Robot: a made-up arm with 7 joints. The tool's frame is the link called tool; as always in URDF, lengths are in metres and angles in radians.
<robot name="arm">
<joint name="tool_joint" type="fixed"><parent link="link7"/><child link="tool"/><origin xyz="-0.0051 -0.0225 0.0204" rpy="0 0 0"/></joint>
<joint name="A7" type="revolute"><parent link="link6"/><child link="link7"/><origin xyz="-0.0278 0.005 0.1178" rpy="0 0 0"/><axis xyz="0 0 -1"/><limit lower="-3.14" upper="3.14"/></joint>
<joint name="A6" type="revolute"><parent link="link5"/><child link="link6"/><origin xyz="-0.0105 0.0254 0.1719" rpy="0 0 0"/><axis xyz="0 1 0"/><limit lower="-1.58" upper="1.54"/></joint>
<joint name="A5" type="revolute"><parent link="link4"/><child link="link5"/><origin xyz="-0.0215 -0.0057 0.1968" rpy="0 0 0"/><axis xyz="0 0 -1"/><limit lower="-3.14" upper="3.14"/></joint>
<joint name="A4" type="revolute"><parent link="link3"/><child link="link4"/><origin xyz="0.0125 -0.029 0.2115" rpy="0 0 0"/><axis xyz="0 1 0"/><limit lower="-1.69" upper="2"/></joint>
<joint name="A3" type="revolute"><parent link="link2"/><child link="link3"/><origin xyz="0 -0.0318 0.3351" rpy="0 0 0"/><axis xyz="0 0 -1"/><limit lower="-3.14" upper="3.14"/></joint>
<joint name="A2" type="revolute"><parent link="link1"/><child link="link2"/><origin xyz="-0.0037 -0.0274 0.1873" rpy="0 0 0"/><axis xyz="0 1 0"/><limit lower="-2.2" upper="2.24"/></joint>
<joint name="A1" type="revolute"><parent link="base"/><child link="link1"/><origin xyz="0.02 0.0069 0.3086" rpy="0 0 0"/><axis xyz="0 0 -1"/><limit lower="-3.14" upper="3.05"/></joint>
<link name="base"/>
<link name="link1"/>
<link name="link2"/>
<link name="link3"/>
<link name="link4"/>
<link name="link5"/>
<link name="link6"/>
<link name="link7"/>
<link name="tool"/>
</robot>
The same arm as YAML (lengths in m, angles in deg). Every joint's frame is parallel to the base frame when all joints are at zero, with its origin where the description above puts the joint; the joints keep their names.
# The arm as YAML. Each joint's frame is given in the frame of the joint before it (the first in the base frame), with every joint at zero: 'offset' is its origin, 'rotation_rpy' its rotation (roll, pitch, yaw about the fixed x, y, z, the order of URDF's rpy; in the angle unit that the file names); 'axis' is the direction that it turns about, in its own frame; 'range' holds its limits. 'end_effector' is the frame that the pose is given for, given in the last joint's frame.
length_unit: m
angle_unit: deg
chain:
  - id: A1
    offset: [0.02, 0.0069, 0.3086]
    rotation_rpy: [0.0, 0.0, 0.0]
    axis: [0.0, 0.0, -1.0]
    range: [-179.91, 174.75]
  - id: A2
    offset: [-0.0037, -0.0274, 0.1873]
    rotation_rpy: [0.0, 0.0, 0.0]
    axis: [0.0, 1.0, 0.0]
    range: [-126.05, 128.34]
  - id: A3
    offset: [0.0, -0.0318, 0.3351]
    rotation_rpy: [0.0, 0.0, 0.0]
    axis: [0.0, 0.0, -1.0]
    range: [-179.91, 179.91]
  - id: A4
    offset: [0.0125, -0.029, 0.2115]
    rotation_rpy: [0.0, 0.0, 0.0]
    axis: [0.0, 1.0, 0.0]
    range: [-96.83, 114.59]
  - id: A5
    offset: [-0.0215, -0.0057, 0.1968]
    rotation_rpy: [0.0, 0.0, 0.0]
    axis: [0.0, 0.0, -1.0]
    range: [-179.91, 179.91]
  - id: A6
    offset: [-0.0105, 0.0254, 0.1719]
    rotation_rpy: [0.0, 0.0, 0.0]
    axis: [0.0, 1.0, 0.0]
    range: [-90.53, 88.24]
  - id: A7
    offset: [-0.0278, 0.005, 0.1178]
    rotation_rpy: [0.0, 0.0, 0.0]
    axis: [0.0, 0.0, -1.0]
    range: [-179.91, 179.91]
end_effector:
  offset: [-0.0051, -0.0225, 0.0204]
  rotation_rpy: [0.0, 0.0, 0.0]

